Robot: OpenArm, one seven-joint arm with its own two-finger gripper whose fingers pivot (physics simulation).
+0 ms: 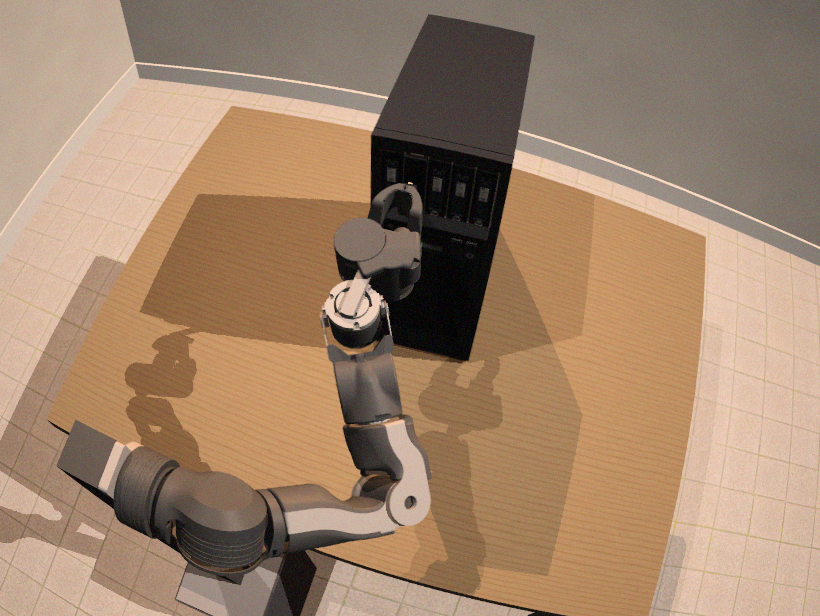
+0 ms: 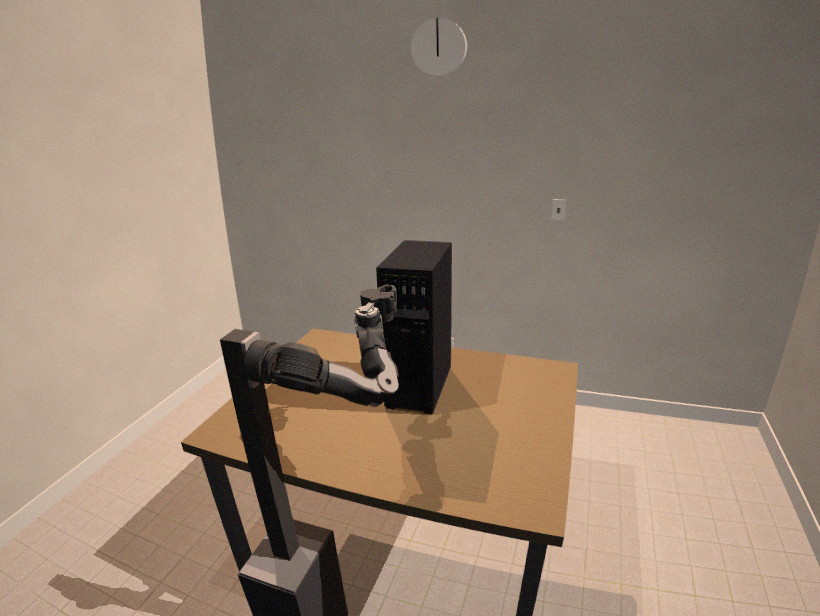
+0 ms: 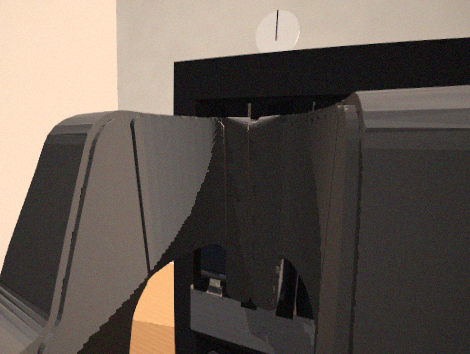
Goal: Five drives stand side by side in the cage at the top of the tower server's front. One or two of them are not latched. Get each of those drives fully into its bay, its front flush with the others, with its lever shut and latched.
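Note:
The black tower server (image 1: 464, 82) (image 2: 417, 255) (image 3: 310, 72) stands upright with its drive cage at the top front. The first drive (image 1: 391, 173), third drive (image 1: 437, 183), fourth drive (image 1: 460, 190) and fifth drive (image 1: 484, 193), counted from the left, show upright levers. In the second bay the lever's pale tip (image 1: 410, 183) shows at my fingertips, below the bay's top catch (image 1: 416, 154), so this lever looks partly open. My gripper (image 1: 403, 189) (image 2: 388, 289) (image 3: 261, 208) is shut and empty, in front of the second bay. Its fingers hide most of that lever; contact and drive depth cannot be told.
The tower stands on the wooden table (image 1: 636, 397) (image 2: 530, 397). The arm reaches over the table from the front left, from a post (image 2: 251, 424). The cage's grey lower strip (image 3: 215, 312) runs below the fingers. A wall stands behind the tower.

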